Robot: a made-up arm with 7 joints. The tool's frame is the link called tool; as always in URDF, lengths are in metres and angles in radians. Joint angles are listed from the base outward.
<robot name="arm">
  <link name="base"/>
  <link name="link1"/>
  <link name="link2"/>
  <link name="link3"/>
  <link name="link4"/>
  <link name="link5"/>
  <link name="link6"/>
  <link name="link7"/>
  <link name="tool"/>
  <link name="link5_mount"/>
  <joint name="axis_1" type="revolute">
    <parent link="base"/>
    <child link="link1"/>
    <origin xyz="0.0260 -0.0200 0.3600" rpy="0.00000 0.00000 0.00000"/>
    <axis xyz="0 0 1"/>
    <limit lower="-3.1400" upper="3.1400"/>
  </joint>
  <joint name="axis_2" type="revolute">
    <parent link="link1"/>
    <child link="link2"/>
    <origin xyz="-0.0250 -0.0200 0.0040" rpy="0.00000 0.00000 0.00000"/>
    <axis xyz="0 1 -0.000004"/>
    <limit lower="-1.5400" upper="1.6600"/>
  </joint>
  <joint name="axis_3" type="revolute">
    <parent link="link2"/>
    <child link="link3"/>
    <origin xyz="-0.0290 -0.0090 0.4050" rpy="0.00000 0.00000 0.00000"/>
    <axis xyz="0 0 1"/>
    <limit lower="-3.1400" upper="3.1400"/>
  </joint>
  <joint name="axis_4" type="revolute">
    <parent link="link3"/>
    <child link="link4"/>
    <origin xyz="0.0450 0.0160 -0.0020" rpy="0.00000 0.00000 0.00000"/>
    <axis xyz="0 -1 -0.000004"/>
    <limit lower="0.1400" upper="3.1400"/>
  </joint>
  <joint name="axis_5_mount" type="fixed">
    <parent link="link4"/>
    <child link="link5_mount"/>
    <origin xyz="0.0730 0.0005 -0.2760" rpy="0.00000 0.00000 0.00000"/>
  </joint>
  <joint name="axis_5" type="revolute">
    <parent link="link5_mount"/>
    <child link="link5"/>
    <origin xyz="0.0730 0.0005 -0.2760" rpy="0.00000 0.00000 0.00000"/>
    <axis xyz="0 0.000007 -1"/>
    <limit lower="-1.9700" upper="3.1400"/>
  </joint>
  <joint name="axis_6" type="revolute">
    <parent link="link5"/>
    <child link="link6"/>
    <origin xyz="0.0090 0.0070 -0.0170" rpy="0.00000 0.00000 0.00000"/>
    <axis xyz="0 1 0.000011"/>
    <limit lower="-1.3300" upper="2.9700"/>
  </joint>
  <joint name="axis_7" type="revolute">
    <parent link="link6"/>
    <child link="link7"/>
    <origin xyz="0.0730 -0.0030 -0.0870" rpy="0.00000 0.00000 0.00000"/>
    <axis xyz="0 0.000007 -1"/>
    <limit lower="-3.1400" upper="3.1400"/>
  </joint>
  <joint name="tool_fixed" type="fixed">
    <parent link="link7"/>
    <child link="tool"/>
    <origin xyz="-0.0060 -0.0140 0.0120" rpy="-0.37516 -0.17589 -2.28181"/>
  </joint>
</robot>
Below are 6 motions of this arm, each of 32 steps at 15 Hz.
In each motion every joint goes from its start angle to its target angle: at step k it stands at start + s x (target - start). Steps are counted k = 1, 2, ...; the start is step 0. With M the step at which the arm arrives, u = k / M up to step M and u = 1 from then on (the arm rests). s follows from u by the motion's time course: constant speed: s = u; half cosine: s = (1 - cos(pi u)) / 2; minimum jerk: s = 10 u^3 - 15 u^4 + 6 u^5.
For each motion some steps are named. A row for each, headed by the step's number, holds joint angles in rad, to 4 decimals.
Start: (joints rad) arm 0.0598 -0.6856 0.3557 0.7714 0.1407 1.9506 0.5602
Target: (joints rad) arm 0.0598 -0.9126 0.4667 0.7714 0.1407 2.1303 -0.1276
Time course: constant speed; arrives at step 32
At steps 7, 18, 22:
7: 0.0598 -0.7353 0.3800 0.7714 0.1407 1.9899 0.4097
18: 0.0598 -0.8133 0.4181 0.7714 0.1407 2.0517 0.1733
22: 0.0598 -0.8417 0.4320 0.7714 0.1407 2.0741 0.0873

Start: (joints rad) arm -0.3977 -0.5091 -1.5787 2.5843 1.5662 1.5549 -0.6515
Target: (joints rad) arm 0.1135 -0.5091 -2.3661 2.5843 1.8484 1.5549 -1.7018
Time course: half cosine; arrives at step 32
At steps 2, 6, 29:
2: -0.3928 -0.5091 -1.5863 2.5843 1.5689 1.5549 -0.6616
6: -0.3546 -0.5091 -1.6451 2.5843 1.5900 1.5549 -0.7400
29: 0.1025 -0.5091 -2.3491 2.5843 1.8423 1.5549 -1.6792

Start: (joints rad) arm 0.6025 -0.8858 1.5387 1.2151 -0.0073 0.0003 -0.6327
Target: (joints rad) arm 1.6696 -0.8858 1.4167 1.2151 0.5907 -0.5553 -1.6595
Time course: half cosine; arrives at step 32
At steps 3, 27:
3: 0.6255 -0.8858 1.5361 1.2151 0.0056 -0.0117 -0.6548
27: 1.6066 -0.8858 1.4239 1.2151 0.5554 -0.5225 -1.5989

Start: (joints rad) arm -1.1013 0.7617 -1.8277 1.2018 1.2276 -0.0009 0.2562
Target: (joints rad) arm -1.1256 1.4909 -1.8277 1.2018 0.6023 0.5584 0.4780
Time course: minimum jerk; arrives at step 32
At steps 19, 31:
19: -1.1176 1.2515 -1.8277 1.2018 0.8076 0.3748 0.4052
31: -1.1256 1.4907 -1.8277 1.2018 0.6025 0.5582 0.4779

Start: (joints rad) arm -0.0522 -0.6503 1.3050 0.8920 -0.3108 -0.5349 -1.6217
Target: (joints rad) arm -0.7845 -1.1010 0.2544 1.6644 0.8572 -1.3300 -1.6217
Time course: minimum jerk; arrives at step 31
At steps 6, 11, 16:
6: -0.0911 -0.6742 1.2492 0.9330 -0.2488 -0.5771 -1.6217
11: -0.2300 -0.7597 1.0500 1.0795 -0.0273 -0.7279 -1.6217
16: -0.4405 -0.8893 0.7479 1.3015 0.3085 -0.9565 -1.6217

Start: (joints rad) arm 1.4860 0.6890 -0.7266 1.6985 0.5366 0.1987 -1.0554
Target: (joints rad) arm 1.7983 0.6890 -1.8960 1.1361 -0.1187 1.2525 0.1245
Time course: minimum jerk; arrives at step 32
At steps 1, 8, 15, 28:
1: 1.4861 0.6890 -0.7269 1.6983 0.5364 0.1990 -1.0551
8: 1.5183 0.6890 -0.8477 1.6403 0.4688 0.3078 -0.9333
15: 1.6239 0.6890 -1.2430 1.4502 0.2472 0.6640 -0.5344
28: 1.7933 0.6890 -1.8772 1.1451 -0.1082 1.2356 0.1056

